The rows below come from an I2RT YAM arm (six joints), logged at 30 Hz.
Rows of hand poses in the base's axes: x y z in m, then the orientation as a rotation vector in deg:
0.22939 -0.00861 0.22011 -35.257 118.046 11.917
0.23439 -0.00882 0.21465 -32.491 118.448 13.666
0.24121 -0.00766 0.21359 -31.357 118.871 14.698
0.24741 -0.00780 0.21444 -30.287 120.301 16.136
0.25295 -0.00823 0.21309 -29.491 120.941 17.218
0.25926 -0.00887 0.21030 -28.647 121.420 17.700
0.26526 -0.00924 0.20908 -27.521 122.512 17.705
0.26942 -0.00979 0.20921 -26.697 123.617 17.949
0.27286 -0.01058 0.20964 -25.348 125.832 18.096
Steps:
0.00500 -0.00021 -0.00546 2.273 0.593 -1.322
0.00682 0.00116 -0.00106 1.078 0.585 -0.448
0.00620 -0.00014 0.00085 1.077 1.662 -0.352
0.00554 -0.00043 -0.00135 0.901 0.845 -0.212
0.00631 -0.00064 -0.00279 0.550 0.544 -0.460
0.00600 -0.00037 -0.00122 0.190 1.006 -0.887
0.00416 -0.00055 0.00013 0.227 1.092 -0.575
0.00344 -0.00079 0.00043 0.098 2.126 -1.046

